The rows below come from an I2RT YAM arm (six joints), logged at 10 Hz.
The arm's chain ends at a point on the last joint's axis. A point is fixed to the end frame.
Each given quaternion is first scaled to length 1.
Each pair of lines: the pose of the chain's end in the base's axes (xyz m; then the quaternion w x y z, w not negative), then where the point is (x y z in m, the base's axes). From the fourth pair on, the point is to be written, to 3 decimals.
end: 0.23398 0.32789 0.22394 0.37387 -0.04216 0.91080 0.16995
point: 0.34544 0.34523 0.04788
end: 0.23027 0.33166 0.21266 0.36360 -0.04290 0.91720 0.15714
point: 0.33787 0.34364 0.03377
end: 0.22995 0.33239 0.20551 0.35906 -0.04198 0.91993 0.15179
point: 0.33578 0.34204 0.02543
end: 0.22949 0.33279 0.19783 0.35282 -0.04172 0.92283 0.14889
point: 0.333 0.341 0.016
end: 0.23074 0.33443 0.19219 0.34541 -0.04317 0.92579 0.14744
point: 0.331 0.342 0.009
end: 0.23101 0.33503 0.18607 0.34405 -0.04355 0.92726 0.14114
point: 0.331 0.340 0.003
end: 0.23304 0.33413 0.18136 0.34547 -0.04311 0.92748 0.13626
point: 0.334 0.337 -0.002
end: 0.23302 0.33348 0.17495 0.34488 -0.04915 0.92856 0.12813
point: 0.334 0.334 -0.008
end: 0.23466 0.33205 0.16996 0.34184 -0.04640 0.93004 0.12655
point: 0.334 0.331 -0.014
